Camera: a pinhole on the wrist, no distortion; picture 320 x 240 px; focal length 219.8 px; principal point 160.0 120.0 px. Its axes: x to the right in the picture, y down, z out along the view. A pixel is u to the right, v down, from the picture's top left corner.
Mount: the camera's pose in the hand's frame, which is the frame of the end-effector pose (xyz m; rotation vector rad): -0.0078 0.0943 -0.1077 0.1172 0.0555 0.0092
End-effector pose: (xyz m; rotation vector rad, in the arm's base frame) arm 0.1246 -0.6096 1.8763 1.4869 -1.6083 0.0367
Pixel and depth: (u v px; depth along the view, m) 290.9 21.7 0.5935
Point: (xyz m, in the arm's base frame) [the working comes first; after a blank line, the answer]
In the camera's frame: 0.3535 -0.2654 0.5935

0.1188 -1.2133 1.7355
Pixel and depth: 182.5 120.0 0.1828
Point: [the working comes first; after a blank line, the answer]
In the camera's frame: 0.0187 0.0000 0.1828

0.0270 -0.6476 1.8862
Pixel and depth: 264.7 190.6 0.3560
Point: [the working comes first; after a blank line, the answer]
In the camera's frame: 0.1696 0.1143 0.3560

-0.1283 -0.8465 1.9326
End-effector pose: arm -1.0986 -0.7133 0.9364 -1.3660 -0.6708 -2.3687
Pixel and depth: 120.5 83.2 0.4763
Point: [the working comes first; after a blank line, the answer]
In the camera's frame: -0.0856 -0.0797 0.4763

-0.8281 -0.4792 1.0242
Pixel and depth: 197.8 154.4 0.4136
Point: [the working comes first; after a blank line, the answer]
In the camera's frame: 0.0711 0.0647 0.4136

-0.8656 -0.6431 1.1694
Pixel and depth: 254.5 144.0 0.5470
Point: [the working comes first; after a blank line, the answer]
In the camera's frame: 0.2352 0.0597 0.5470

-0.8704 -0.5683 1.3671
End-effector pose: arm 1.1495 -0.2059 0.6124 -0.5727 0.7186 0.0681
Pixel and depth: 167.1 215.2 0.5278
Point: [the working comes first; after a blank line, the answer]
In the camera's frame: 0.0170 0.2286 0.5278

1.3789 0.2375 0.7337
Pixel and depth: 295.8 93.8 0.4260
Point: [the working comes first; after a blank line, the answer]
In the camera's frame: 0.2632 -0.0508 0.4260

1.5390 -0.0927 0.6138
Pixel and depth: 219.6 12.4 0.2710
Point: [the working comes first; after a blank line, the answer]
In the camera's frame: 0.0735 -0.1327 0.2710

1.3136 -0.2011 0.6783
